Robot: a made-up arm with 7 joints. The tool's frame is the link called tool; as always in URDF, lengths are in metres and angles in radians. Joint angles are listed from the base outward. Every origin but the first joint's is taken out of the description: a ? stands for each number. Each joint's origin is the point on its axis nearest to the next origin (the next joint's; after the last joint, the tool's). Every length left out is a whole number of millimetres.
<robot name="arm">
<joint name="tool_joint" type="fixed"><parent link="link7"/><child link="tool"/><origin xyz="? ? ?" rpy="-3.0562 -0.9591 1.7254"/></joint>
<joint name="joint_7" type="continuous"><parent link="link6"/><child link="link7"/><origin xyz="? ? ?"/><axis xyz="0 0 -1"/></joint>
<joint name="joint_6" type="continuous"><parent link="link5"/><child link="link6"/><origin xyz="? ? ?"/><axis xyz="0 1 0"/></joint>
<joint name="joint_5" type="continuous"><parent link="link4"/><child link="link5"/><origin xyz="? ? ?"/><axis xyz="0 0 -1"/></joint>
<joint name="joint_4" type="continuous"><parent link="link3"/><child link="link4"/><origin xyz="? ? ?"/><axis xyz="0 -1 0"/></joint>
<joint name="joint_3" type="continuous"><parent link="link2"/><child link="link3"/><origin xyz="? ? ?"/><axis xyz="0 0 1"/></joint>
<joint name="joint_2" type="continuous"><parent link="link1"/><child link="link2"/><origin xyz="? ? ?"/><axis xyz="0 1 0"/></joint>
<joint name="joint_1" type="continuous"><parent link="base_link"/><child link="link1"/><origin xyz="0.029 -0.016 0.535"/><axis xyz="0 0 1"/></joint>
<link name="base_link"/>
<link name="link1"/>
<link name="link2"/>
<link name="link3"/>
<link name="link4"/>
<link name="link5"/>
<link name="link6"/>
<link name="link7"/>
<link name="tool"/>
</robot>
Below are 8 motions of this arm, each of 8 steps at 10 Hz.
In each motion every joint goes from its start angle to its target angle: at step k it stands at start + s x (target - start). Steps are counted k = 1, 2, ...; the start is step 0. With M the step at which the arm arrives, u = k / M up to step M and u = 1 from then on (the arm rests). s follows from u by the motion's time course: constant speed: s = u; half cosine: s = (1 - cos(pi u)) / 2; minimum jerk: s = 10 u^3 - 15 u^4 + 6 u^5.
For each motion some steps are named. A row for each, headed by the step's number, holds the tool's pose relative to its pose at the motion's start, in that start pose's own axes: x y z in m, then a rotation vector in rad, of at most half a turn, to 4 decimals.
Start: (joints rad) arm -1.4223 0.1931 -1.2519 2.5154 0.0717 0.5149 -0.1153
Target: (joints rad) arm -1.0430 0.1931 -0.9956 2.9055 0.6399 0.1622 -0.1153
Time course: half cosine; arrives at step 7
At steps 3, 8:
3: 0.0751 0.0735 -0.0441 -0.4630 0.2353 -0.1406
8: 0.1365 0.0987 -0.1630 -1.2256 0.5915 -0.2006

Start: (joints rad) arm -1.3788 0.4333 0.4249 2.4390 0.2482 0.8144 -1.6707
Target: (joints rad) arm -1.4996 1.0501 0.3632 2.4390 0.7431 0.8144 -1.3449
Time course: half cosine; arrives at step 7
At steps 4, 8:
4: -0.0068 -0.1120 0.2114 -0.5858 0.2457 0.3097
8: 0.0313 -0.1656 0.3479 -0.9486 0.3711 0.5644

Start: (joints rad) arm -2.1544 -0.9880 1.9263 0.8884 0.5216 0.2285 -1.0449
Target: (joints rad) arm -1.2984 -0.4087 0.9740 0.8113 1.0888 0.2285 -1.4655
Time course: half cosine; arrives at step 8
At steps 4, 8:
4: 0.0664 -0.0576 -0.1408 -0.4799 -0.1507 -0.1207
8: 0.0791 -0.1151 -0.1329 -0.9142 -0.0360 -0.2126

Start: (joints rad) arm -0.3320 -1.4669 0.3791 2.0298 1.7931 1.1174 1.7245
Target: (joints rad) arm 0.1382 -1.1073 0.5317 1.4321 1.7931 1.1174 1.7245
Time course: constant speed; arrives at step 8
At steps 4, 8:
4: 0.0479 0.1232 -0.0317 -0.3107 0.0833 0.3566
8: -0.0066 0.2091 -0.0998 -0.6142 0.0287 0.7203

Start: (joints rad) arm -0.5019 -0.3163 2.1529 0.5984 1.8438 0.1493 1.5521
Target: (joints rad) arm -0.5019 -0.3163 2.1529 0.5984 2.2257 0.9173 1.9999
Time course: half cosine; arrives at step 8
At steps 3, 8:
3: -0.0539 -0.0015 -0.0264 -0.1738 -0.2157 0.2093
8: -0.1382 -0.0562 -0.1087 -0.5291 -0.7321 0.6358

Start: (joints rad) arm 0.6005 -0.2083 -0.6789 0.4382 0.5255 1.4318 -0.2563
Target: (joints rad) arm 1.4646 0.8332 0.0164 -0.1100 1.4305 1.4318 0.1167
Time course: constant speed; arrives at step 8
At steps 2, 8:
2: -0.1194 -0.0556 0.0510 -0.0115 -0.0550 0.4490
8: -0.1786 -0.3778 -0.1143 -0.7729 -0.8549 1.3672

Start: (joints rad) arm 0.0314 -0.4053 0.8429 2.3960 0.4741 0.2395 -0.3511
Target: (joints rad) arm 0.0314 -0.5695 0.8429 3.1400 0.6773 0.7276 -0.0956
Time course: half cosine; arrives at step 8
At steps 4, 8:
4: 0.1038 0.1307 -0.0105 -0.1976 0.1865 -0.1269
8: 0.2539 0.2216 -0.0284 -0.3076 0.4298 -0.2733

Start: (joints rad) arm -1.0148 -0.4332 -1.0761 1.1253 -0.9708 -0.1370 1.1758
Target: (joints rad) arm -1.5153 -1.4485 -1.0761 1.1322 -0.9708 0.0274 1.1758
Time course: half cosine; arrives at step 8
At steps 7, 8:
7: 0.1463 0.1123 -0.4890 -0.9939 -0.1165 -0.2295
8: 0.1569 0.1069 -0.5066 -1.0305 -0.1148 -0.2451

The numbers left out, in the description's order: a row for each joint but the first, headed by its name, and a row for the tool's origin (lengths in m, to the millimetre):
tool: 0.019 0.013 0
joint_7: 0.128 0 -0.164
joint_6: 0.006 -0.032 0
joint_5: 0.043 0 -0.247
joint_4: 0.067 0.026 0
joint_3: -0.01 0 0.199
joint_2: -0.016 0.012 0

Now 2 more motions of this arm.
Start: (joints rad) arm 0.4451 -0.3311 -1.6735 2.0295 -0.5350 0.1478 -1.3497
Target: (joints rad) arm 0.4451 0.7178 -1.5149 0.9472 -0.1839 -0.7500 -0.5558
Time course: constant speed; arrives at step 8
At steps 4, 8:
4: 0.0938 0.2969 0.0133 -0.3006 0.0104 -0.2751
8: 0.2795 0.4042 0.1112 -0.4213 0.2263 -0.3423

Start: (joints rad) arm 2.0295 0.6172 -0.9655 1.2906 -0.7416 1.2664 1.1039
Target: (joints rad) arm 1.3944 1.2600 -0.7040 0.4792 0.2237 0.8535 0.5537
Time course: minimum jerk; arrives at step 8
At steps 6, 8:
6: -0.2536 -0.4707 0.1391 1.0199 -0.1050 0.8892
8: -0.2658 -0.5259 0.1080 1.0752 -0.1377 1.0215

